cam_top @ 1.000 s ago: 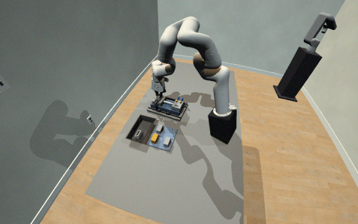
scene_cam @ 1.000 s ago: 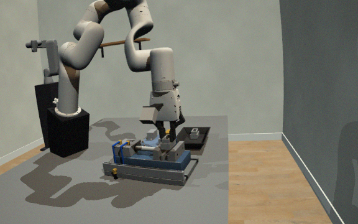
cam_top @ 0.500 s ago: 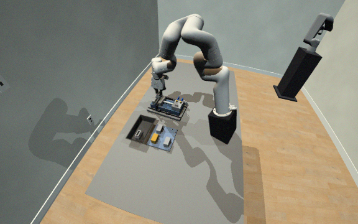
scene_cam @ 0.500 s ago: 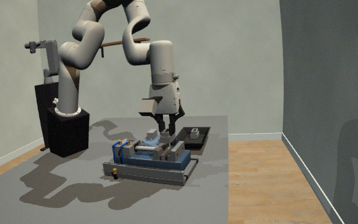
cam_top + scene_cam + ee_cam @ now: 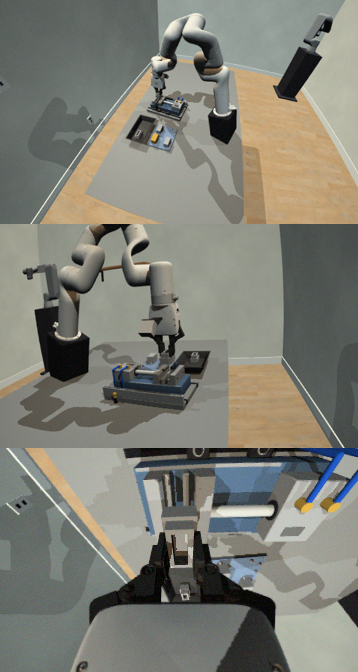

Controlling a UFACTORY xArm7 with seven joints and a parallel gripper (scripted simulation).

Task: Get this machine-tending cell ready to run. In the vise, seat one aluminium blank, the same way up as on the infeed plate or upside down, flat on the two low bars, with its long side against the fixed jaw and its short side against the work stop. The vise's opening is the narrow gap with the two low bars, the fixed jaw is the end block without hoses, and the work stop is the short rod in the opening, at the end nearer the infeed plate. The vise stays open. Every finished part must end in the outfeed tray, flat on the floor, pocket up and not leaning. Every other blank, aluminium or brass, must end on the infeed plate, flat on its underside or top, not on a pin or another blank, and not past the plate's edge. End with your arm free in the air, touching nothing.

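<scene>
The white screw rod lies 8 cm behind my hand, 1 cm to the left of it and 9 cm below it. Round my hand: brass blank 8 cm behind, 34 cm to the left, 14 cm below; then vise 7 cm behind, 1 cm to the left, 13 cm below.
</scene>
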